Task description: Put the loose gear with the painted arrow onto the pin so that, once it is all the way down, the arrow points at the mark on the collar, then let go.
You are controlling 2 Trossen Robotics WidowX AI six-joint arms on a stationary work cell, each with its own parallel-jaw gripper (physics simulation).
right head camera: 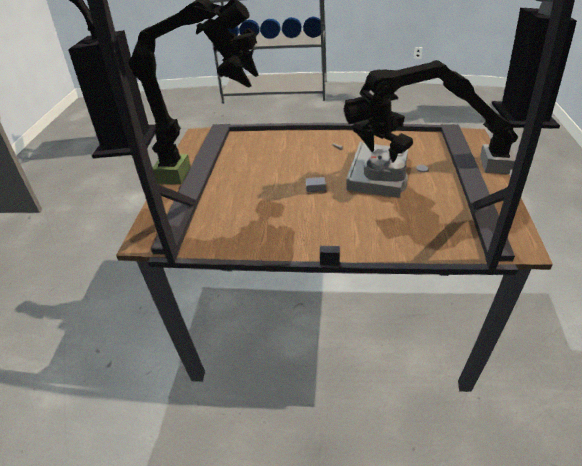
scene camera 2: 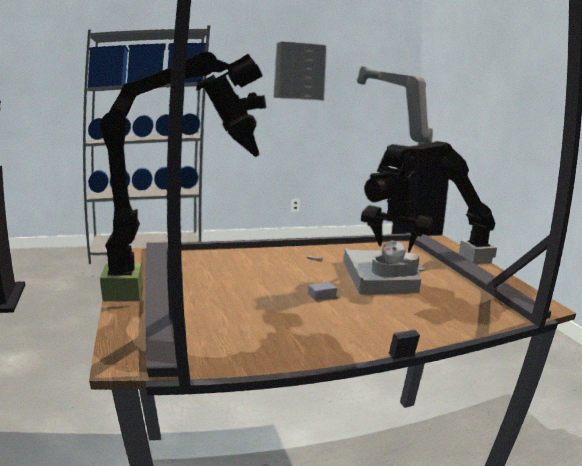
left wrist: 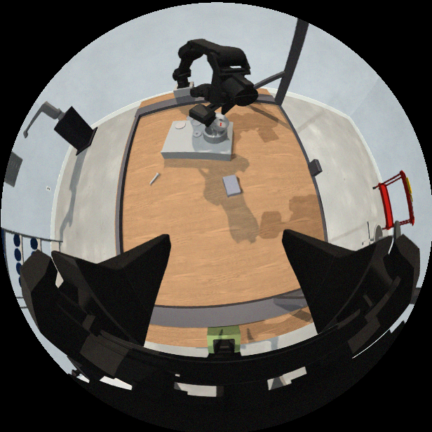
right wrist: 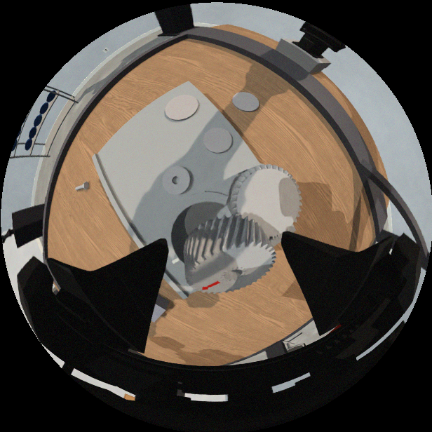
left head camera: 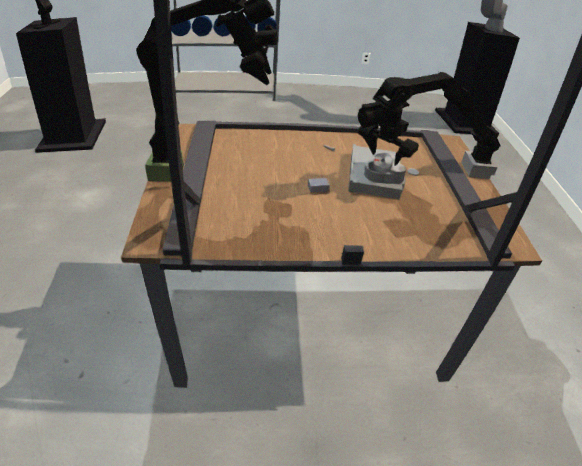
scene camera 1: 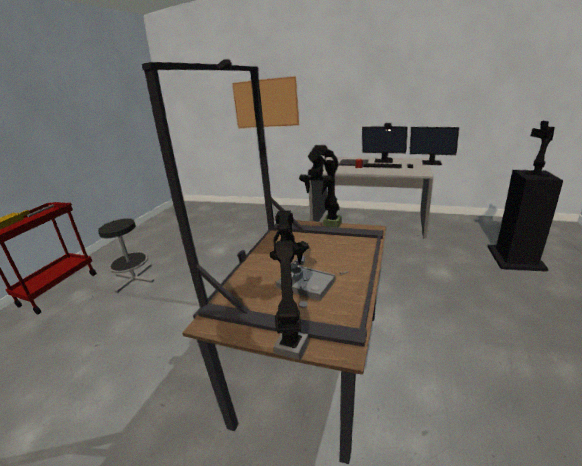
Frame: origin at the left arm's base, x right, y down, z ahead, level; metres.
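Seen in the pictures: left gripper, fingertip midpoint: (right head camera: 253, 81) (scene camera 2: 254, 153) (left head camera: 268, 78) (scene camera 1: 314, 194); right gripper, fingertip midpoint: (right head camera: 382, 156) (scene camera 2: 394, 249) (left head camera: 384, 159) (scene camera 1: 292, 266); left arm's base, origin of the base link: (right head camera: 169, 161) (scene camera 2: 120, 270) (left head camera: 163, 157) (scene camera 1: 332, 217); right arm's base, origin of the base link: (right head camera: 499, 152) (scene camera 2: 478, 243) (left head camera: 481, 158) (scene camera 1: 290, 340).
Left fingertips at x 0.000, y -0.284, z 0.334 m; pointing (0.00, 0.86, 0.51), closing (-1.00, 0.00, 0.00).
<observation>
Pixels of each thing's top centre, then the offset from my left fingertips to it. "pt": a spot on its surface instead.
- loose gear, middle of its top: (scene camera 2: 394, 242) (right head camera: 380, 152) (left head camera: 384, 155) dx +0.009, dy +0.219, dz +0.371 m
- round collar, surface spot: (scene camera 2: 392, 268) pt dx +0.036, dy +0.281, dz +0.360 m
- grey housing, middle of its top: (scene camera 2: 385, 246) (right head camera: 382, 150) (left head camera: 381, 153) (scene camera 1: 304, 270) dx -0.064, dy +0.255, dz +0.378 m
- small grey-blue block, middle of its top: (scene camera 2: 322, 286) (right head camera: 315, 181) (left head camera: 318, 182) dx +0.039, dy +0.319, dz +0.172 m
The loose gear (right wrist: 225, 252) (scene camera 2: 393, 251) (left head camera: 383, 160) leans steeply tilted in the round collar (scene camera 2: 392, 268) on the grey housing (right wrist: 135, 125) (left head camera: 361, 175), not lying flat. Its red arrow (right wrist: 211, 285) is on the tilted face, toward the lower edge in the right wrist view. The pin and the collar's mark cannot be made out. My right gripper (right wrist: 225, 242) (scene camera 2: 395, 248) is open, with its fingers spread on either side of the gear and not gripping it. My left gripper (left wrist: 227, 238) (scene camera 2: 257, 154) is open and empty, high above the table's left part.
A second gear (right wrist: 267, 195) stands on the housing beside the loose one. A small grey-blue block (scene camera 2: 323, 290) (left wrist: 231, 185) lies left of the housing. A small bolt (right wrist: 83, 186) (left wrist: 155, 178) and a flat disc (right wrist: 245, 101) lie on the table. Dark frame posts rise at the table's sides.
</observation>
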